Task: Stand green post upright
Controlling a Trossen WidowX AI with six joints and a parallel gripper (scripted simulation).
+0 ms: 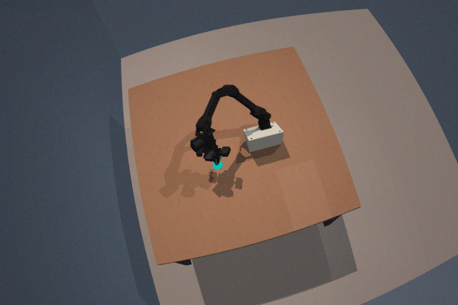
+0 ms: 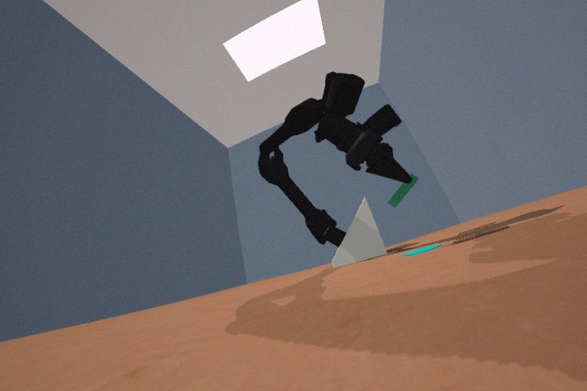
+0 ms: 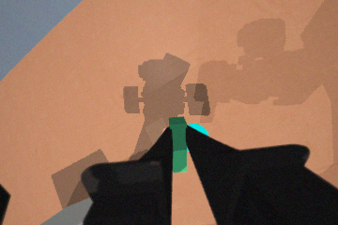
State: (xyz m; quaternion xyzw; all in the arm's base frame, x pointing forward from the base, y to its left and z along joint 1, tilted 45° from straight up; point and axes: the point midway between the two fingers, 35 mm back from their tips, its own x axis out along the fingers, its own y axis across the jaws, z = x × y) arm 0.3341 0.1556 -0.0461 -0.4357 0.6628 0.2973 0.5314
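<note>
Now: the cyan circle 30 mm to the right of my gripper tip and 110 mm below it. Also, from my gripper tip: green post: 10 mm behind, 20 mm to the right, 10 mm below.
</note>
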